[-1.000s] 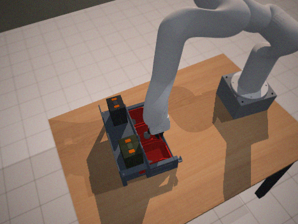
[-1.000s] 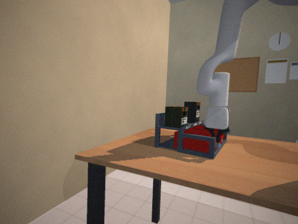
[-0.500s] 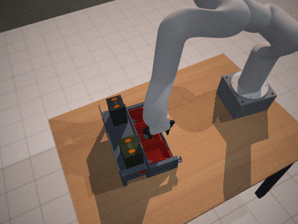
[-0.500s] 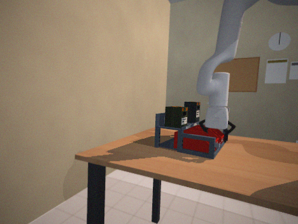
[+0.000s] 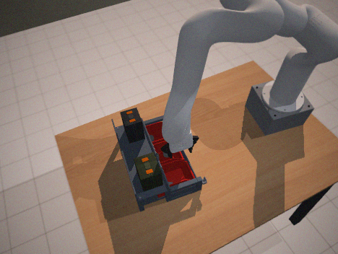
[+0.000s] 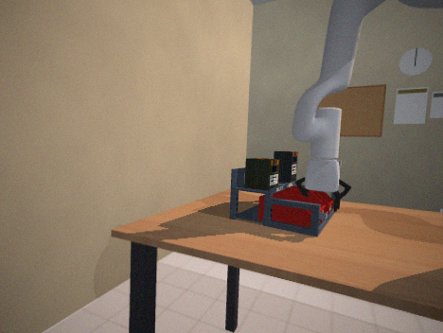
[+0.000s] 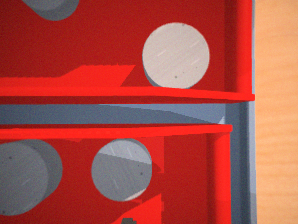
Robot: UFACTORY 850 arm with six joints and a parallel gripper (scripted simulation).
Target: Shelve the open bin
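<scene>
The blue-grey shelf is 90 mm ahead of my hand, 40 mm to the right of it and 20 mm above it. Round my hand: grey disc (100 mm to the right, 30 mm below, 10 mm behind).
</scene>
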